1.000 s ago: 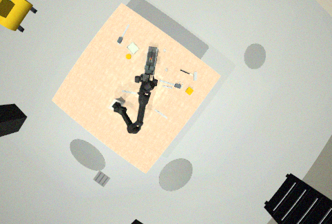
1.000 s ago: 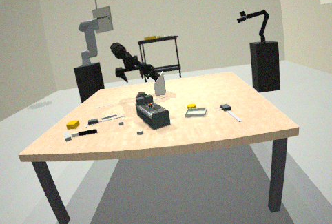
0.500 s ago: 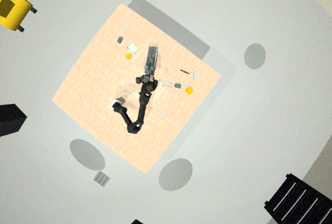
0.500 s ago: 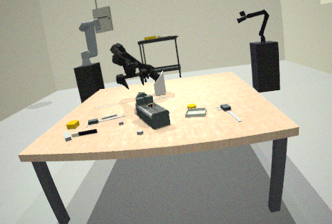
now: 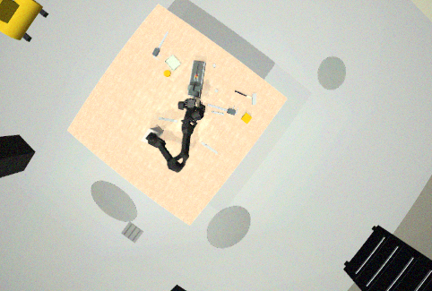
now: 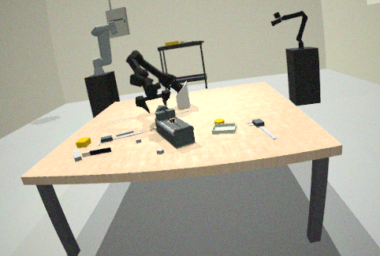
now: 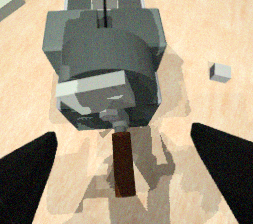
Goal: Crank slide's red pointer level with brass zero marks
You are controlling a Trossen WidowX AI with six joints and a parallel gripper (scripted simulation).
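My gripper tip is now 20 mm above the crank. Round my gripper tip: red pointer: 150 mm ahead, 100 mm to the left, 10 mm below; brown crank handle: 40 mm below, 20 mm behind, 10 mm to the right; yellow disc: 300 mm to the left, 90 mm below, 20 mm ahead.
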